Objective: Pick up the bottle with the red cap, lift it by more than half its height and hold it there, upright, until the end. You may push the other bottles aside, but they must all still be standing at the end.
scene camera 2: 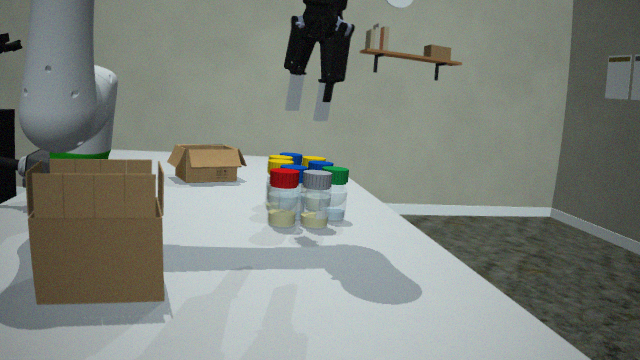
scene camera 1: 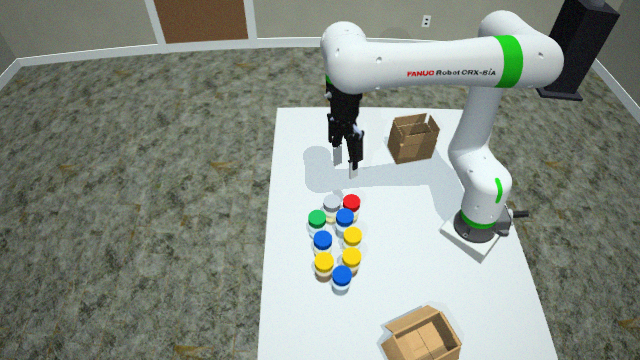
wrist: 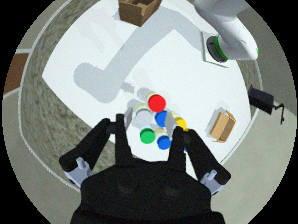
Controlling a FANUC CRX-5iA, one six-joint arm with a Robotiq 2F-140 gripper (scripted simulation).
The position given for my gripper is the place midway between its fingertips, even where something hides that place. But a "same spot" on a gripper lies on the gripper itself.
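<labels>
My gripper is visible in scene camera 2 (pixel 305 115), and likewise in the wrist view and scene camera 1. On my gripper (scene camera 1: pixel 354 141) and (wrist: pixel 196 176) are the same spot.
</labels>
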